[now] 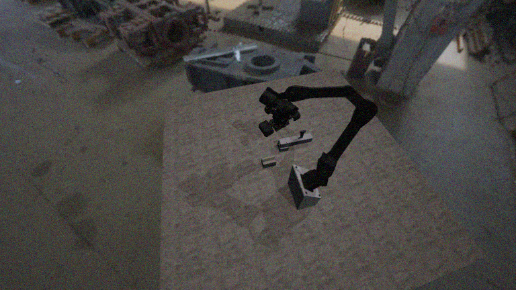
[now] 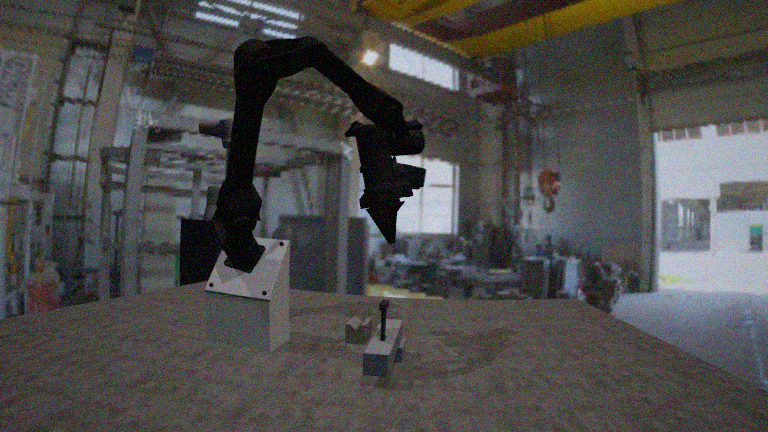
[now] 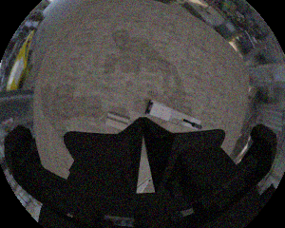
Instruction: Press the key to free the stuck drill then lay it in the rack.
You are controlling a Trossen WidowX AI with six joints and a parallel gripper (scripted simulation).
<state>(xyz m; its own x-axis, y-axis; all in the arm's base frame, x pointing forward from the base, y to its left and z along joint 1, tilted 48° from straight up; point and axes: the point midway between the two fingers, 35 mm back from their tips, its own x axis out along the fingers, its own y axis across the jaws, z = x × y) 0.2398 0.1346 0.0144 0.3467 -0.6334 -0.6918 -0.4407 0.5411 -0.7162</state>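
Now: the dark key 30 mm ahead of my gripper tip, 150 mm to the right of it and 110 mm below it. Round my gripper tip: drill (20 mm ahead, 90 mm to the right, 160 mm below); grey holder block (30 mm ahead, 110 mm to the right, 160 mm below); grey rack (70 mm behind, 40 mm to the left, 180 mm below).
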